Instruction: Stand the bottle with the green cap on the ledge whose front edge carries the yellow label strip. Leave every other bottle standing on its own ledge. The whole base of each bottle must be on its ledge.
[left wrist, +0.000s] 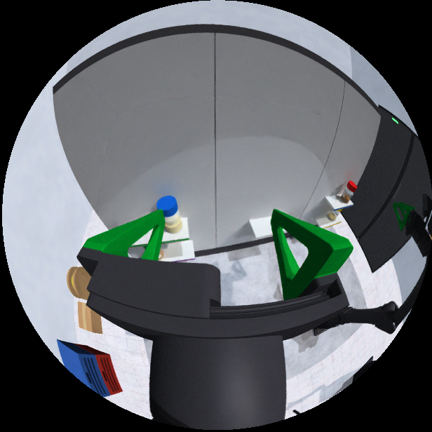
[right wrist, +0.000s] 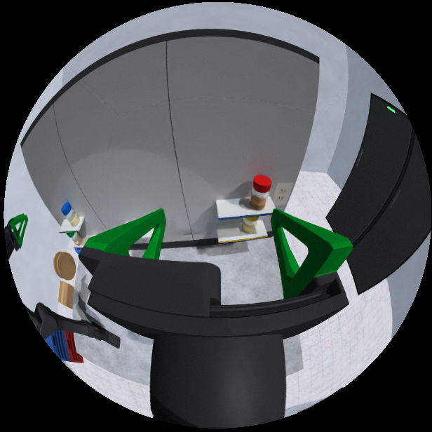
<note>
In view: the left gripper (left wrist: 217, 215), the right gripper (right wrist: 218, 214), a blue-strip ledge (right wrist: 231, 207) and a grey panel (left wrist: 154, 119).
The grey panel also shows in the right wrist view (right wrist: 239, 107).
</note>
